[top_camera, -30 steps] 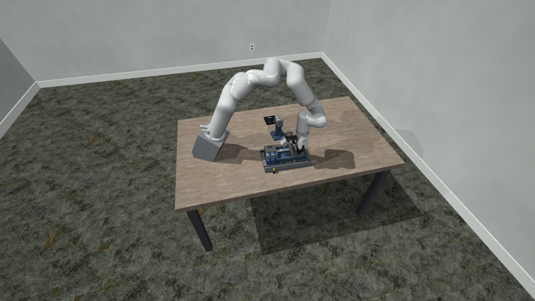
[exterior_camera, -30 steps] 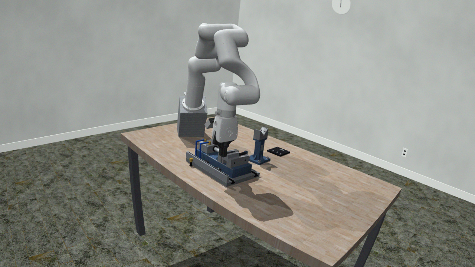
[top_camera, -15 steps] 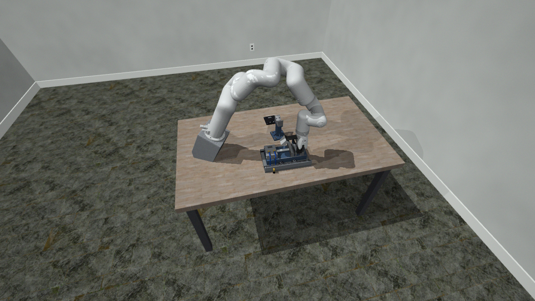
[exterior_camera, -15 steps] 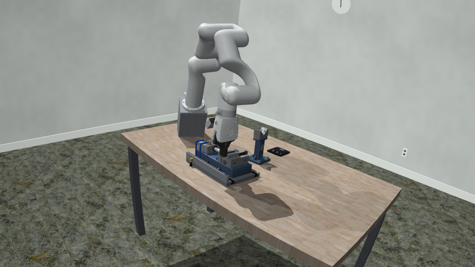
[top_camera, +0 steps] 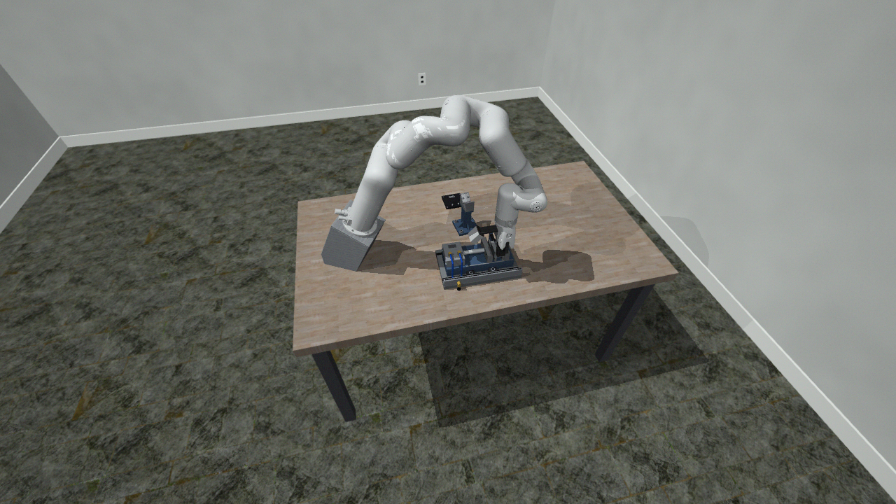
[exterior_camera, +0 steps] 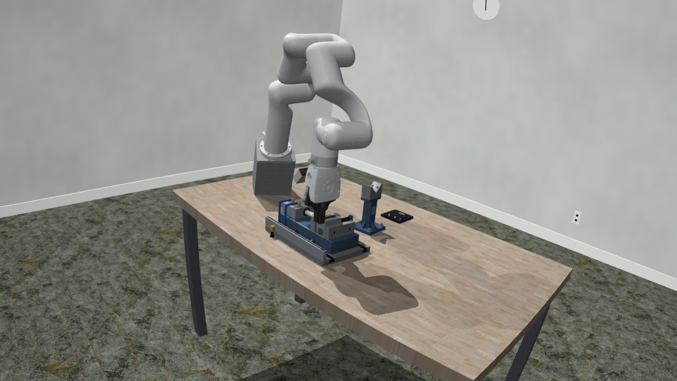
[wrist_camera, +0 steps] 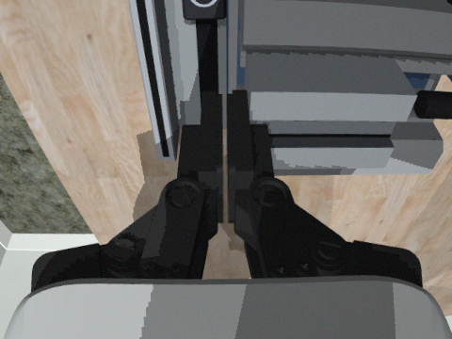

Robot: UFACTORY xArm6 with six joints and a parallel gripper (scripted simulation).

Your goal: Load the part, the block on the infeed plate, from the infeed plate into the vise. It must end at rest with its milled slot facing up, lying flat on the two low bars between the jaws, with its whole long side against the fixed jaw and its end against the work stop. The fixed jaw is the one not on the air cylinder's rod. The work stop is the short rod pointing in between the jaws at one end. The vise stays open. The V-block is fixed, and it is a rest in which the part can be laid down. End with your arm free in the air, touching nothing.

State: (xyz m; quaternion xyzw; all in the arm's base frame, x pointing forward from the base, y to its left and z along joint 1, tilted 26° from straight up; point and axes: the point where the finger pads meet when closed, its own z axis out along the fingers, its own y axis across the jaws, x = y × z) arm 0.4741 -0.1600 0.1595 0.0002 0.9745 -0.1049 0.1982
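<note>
Now: hand 60 mm to the right of the fixed jaw, 40 mm above it and 30 mm short of it. From my hand the other things lie so: dark work stop rod: 100 mm to the left, 30 mm below; then grey block: 40 mm to the left, 20 mm below; then moving jaw: 60 mm to the left, 40 mm below, 30 mm behind.
</note>
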